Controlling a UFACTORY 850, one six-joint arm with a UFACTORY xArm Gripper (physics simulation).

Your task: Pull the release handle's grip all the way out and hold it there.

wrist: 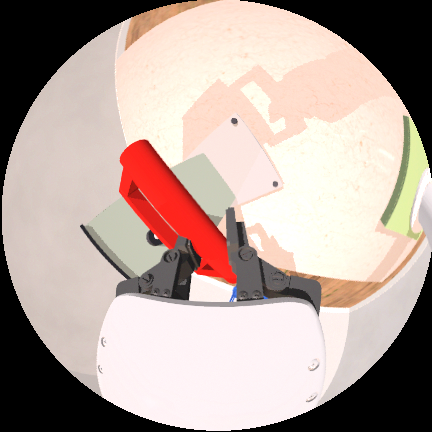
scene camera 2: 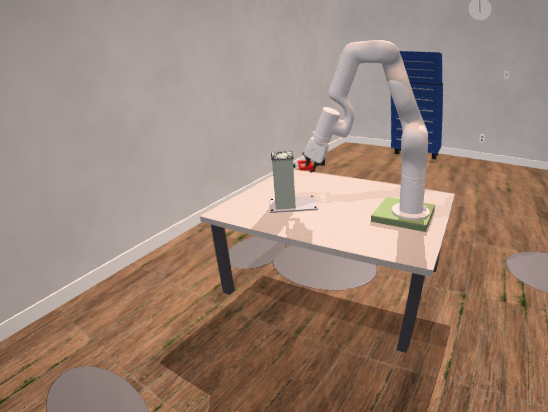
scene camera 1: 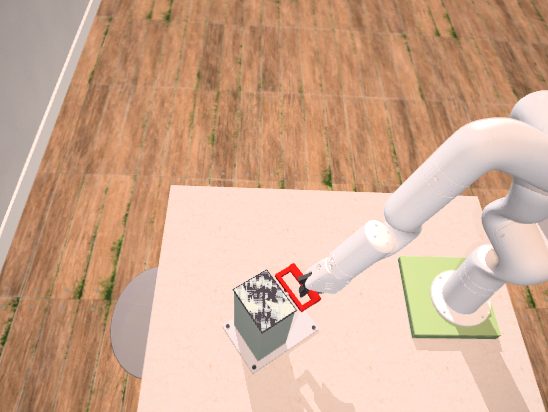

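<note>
The release handle, a red rectangular frame with a thick round grip bar [scene camera 1: 310, 302] [scene camera 2: 303, 165] [wrist: 175, 195], sticks out from the upper side of a tall grey-green box [scene camera 1: 245, 325] [scene camera 2: 284, 185] [wrist: 110, 227]. The grip is close to the box face. My gripper [scene camera 1: 301, 285] [scene camera 2: 312, 164] [wrist: 213, 221] is shut on the grip, tilted down towards the box. In the wrist view one finger reaches through the frame's opening behind the bar and the other lies along its outer side, nearer one end than the middle. The finger pads are partly hidden by the bar.
The box stands on a pale base plate [scene camera 1: 300, 332] [scene camera 2: 305, 204] [wrist: 240, 150] with dark bolts, on the table [scene camera 1: 200, 225] [scene camera 2: 345, 240]. The arm's base stands on a green slab [scene camera 1: 415, 310] [scene camera 2: 387, 207]. A blue cabinet [scene camera 2: 430, 100] stands by the far wall.
</note>
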